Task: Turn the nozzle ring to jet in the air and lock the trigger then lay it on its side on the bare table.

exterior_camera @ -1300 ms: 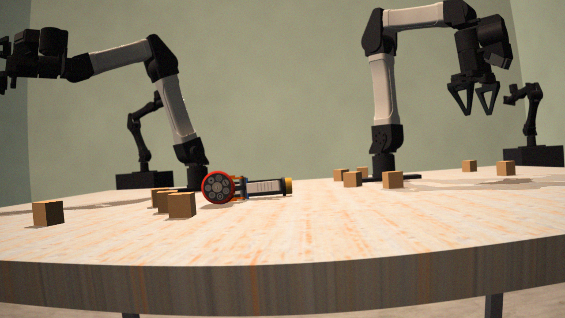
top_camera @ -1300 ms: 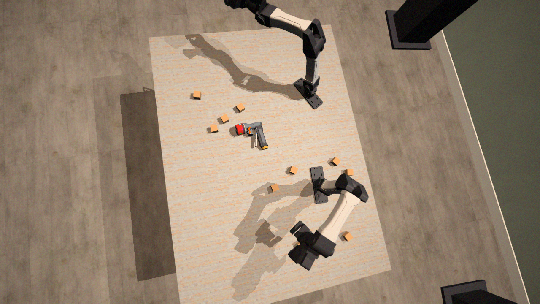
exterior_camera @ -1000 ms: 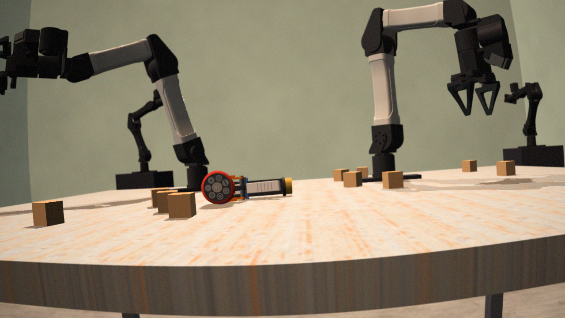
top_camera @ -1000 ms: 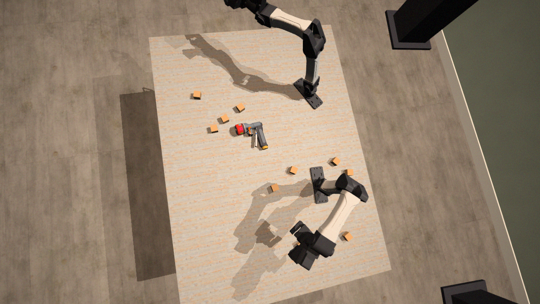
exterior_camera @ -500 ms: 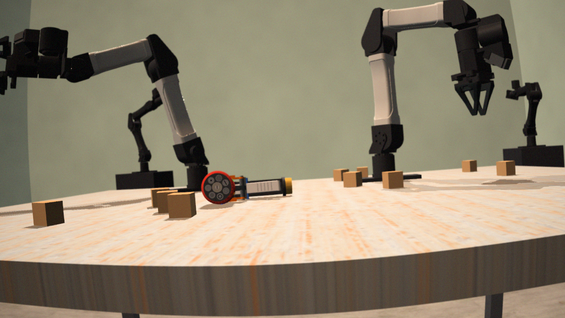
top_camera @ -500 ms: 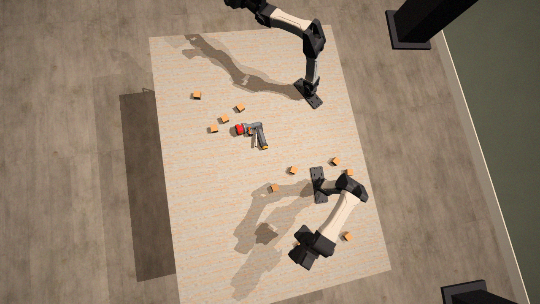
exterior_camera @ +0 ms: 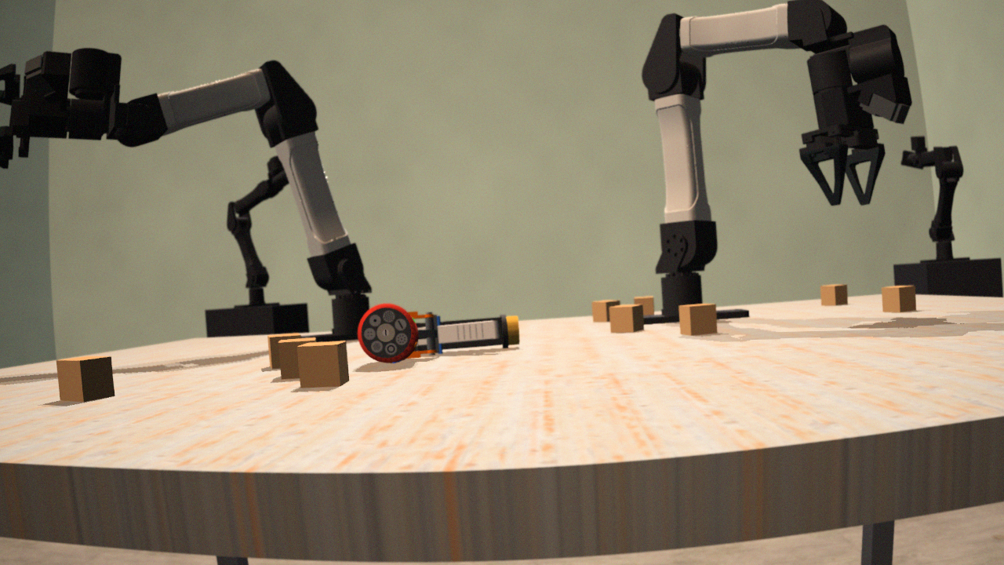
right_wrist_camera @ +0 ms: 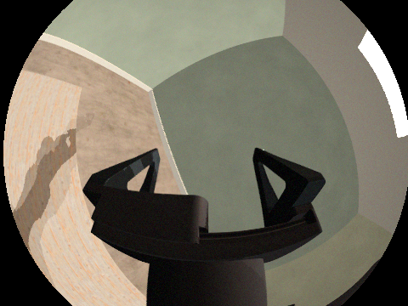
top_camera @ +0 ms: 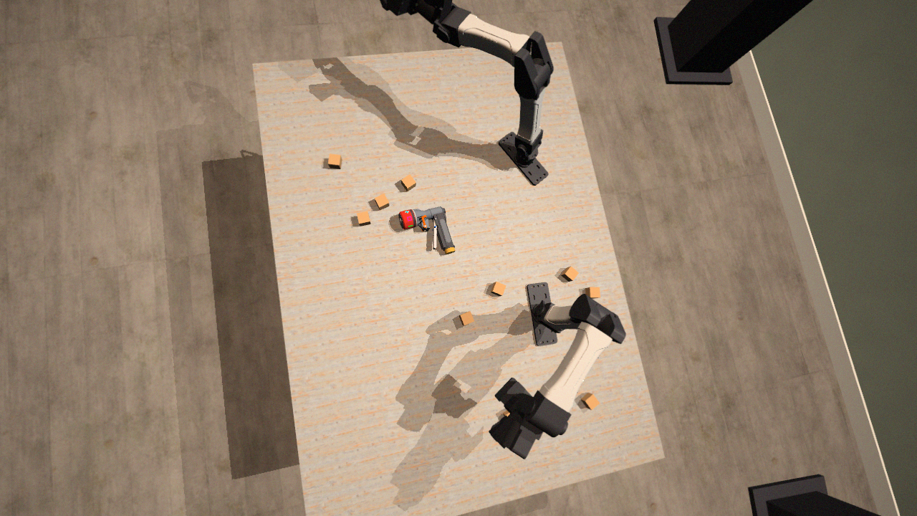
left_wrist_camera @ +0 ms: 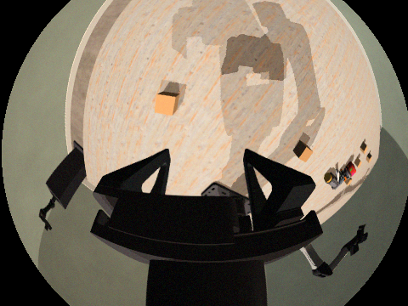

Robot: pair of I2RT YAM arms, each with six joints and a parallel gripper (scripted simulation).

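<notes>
The pale trigger lies 510 mm to the right of my left hand, 160 mm ahead of it and 130 mm below it. From my left hand the other things lie so: red spray ring (550 mm to the right, 250 mm ahead, 130 mm below).
</notes>
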